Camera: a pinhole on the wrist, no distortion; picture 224 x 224 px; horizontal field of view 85.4 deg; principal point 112.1 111.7 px. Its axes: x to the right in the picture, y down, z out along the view. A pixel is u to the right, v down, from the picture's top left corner.
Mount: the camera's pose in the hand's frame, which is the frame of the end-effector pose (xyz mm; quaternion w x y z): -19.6 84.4 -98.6 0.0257 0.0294 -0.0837 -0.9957
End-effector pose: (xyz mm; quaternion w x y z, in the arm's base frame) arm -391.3 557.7 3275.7 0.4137 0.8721 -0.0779 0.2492
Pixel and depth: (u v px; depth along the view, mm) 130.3 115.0 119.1
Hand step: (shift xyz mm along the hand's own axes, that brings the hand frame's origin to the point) -44.7 99.9 18.2
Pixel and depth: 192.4 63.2 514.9
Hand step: -401.1 352.9 355.1
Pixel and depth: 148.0 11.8 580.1
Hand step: -249.2 640.7 382.8
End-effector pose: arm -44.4 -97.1 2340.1 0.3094 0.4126 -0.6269 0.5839
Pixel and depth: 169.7 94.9 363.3
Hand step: -216.6 184.3 241.2
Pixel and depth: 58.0 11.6 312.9
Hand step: 87.8 398.0 173.5
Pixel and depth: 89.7 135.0 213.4
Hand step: 8.1 81.5 120.5
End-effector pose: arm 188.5 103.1 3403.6 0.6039 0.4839 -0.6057 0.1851
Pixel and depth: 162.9 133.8 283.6
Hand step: -153.4 73.7 182.8
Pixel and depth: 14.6 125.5 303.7
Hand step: 206.1 114.3 219.4
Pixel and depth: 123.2 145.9 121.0
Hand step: -36.7 70.2 25.6
